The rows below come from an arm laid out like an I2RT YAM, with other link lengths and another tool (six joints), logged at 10 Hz.
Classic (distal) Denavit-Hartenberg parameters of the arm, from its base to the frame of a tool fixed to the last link. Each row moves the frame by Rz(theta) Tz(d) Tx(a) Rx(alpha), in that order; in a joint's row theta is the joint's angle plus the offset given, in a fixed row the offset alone. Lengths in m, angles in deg.
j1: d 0.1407, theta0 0, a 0.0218, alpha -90
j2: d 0, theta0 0, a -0.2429, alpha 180
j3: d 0, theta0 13.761, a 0.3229, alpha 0
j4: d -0.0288, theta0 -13.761, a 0.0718, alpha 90
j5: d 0.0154, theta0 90, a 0, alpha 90
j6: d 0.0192, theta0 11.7, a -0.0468, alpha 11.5
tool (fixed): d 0.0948, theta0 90, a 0, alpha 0
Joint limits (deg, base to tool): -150..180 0..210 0..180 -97..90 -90..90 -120..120
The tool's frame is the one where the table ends.
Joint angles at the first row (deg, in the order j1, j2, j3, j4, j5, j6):
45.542, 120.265, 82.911, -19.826, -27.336, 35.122
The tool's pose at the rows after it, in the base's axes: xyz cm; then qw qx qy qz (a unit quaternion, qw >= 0):
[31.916, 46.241, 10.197, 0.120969, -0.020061, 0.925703, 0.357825]
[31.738, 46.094, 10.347, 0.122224, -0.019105, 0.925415, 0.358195]
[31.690, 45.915, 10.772, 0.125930, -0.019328, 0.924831, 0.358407]
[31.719, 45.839, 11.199, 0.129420, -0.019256, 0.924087, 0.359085]
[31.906, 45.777, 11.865, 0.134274, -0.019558, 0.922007, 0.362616]
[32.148, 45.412, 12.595, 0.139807, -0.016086, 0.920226, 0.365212]
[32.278, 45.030, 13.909, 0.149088, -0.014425, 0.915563, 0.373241]
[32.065, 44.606, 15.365, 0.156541, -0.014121, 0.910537, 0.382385]
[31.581, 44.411, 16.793, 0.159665, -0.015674, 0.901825, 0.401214]
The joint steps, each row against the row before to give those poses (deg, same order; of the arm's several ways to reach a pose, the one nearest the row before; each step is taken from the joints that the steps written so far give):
-0.014, -0.420, -0.451, 0.019, 0.178, -0.005
0.060, -0.723, -0.772, 0.248, 0.131, 0.182
-0.060, -0.894, -0.488, -0.126, 0.250, -0.097
-0.044, -0.618, -0.122, -0.165, 0.212, -0.028
-0.192, -0.645, 0.128, -0.108, 0.008, -0.115
-0.423, -1.196, -0.475, -0.058, 0.102, 0.097
-0.380, -2.026, -0.824, 0.295, -0.047, 0.101
-0.184, -2.582, -1.281, 0.214, -0.209, 0.180
0.056, -2.487, -1.636, 1.440, -1.210, 0.642

